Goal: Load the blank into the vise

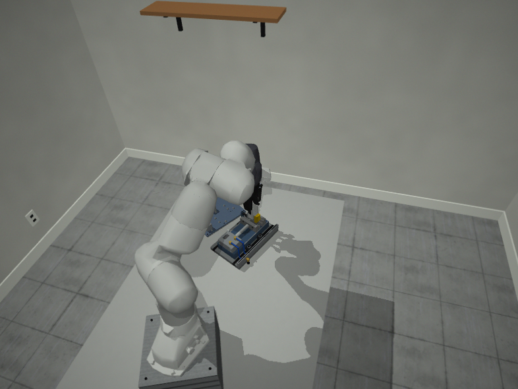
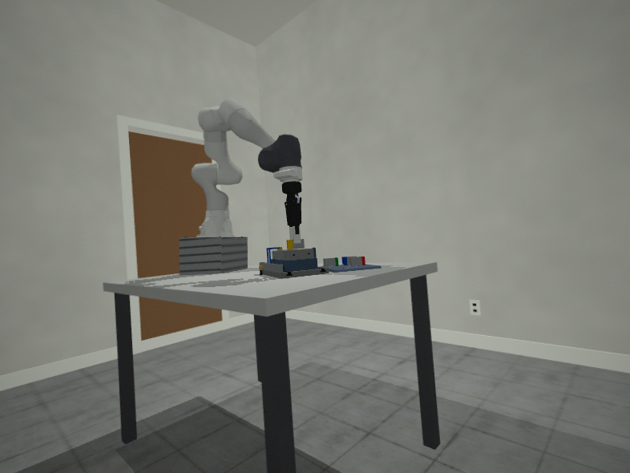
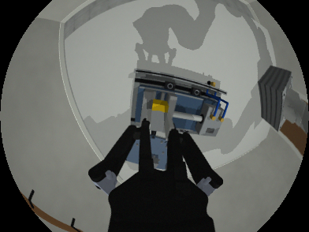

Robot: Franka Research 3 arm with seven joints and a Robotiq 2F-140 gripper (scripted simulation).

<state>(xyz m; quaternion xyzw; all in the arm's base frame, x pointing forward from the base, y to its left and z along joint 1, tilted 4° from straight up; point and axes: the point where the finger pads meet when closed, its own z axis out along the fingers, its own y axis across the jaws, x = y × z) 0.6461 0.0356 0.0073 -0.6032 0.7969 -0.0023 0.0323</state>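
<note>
The yellow-ended blank lies 40 mm below my hand. Also, from my hand: milling vise: 110 mm below, 70 mm behind, 30 mm to the left; green-ended blank: 240 mm to the left, 130 mm below, 70 mm behind; work stop rod: 60 mm below, 50 mm to the left, 10 mm ahead.
</note>
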